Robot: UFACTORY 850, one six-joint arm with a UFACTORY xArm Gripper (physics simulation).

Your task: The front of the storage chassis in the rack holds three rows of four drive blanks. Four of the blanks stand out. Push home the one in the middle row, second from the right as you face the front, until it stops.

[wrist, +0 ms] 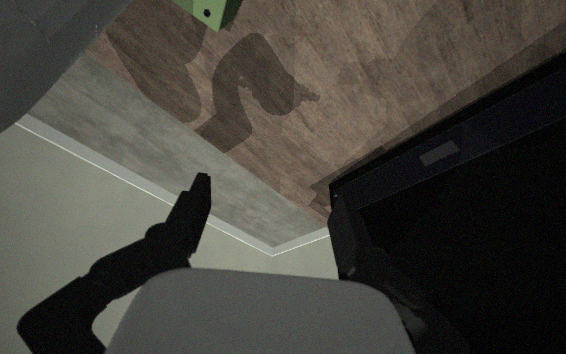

Labels:
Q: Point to a black rack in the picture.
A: At 463,209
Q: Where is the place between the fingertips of my gripper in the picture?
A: At 274,198

